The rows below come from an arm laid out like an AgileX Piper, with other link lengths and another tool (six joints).
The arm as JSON. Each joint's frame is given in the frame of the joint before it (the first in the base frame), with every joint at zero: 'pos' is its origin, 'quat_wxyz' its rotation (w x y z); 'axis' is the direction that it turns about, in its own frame. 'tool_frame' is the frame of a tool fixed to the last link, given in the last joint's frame.
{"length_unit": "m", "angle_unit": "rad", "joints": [
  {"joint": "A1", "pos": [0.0, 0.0, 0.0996], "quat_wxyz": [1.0, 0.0, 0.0, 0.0], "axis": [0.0, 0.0, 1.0]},
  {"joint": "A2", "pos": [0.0, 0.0, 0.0], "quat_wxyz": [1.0, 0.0, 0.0, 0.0], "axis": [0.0, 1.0, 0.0]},
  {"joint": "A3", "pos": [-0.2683, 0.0, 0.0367], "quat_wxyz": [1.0, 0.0, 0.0, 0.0], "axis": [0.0, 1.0, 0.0]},
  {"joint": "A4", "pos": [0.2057, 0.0, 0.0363], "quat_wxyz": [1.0, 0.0, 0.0, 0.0], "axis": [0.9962, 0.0, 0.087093]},
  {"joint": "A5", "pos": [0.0, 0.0, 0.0], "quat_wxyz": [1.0, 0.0, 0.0, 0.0], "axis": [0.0, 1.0, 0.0]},
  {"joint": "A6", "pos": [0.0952, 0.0, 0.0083], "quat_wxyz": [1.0, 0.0, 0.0, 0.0], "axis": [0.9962, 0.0, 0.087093]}
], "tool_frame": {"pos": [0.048, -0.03, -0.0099], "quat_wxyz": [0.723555, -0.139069, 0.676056, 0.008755]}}
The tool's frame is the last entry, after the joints.
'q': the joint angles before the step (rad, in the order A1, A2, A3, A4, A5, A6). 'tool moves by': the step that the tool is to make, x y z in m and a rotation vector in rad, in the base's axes. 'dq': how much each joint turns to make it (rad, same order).
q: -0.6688, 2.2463, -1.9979, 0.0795, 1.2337, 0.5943
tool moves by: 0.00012, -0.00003, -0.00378, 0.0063, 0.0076, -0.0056
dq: 0.0000, 0.0094, 0.0001, -0.0008, 0.0000, 0.0058
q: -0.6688, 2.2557, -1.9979, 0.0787, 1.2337, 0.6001
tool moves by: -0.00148, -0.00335, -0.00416, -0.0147, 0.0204, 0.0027
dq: 0.0000, 0.0114, -0.0013, -0.0248, -0.0033, 0.0014
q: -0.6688, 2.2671, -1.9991, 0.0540, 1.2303, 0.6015
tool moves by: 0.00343, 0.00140, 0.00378, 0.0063, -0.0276, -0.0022
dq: 0.0000, -0.0055, -0.0085, 0.0228, -0.0036, -0.0020
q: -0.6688, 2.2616, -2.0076, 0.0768, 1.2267, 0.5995
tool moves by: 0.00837, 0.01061, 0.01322, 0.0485, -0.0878, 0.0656
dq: 0.0000, -0.0324, -0.0001, 0.1097, 0.0040, -0.0837
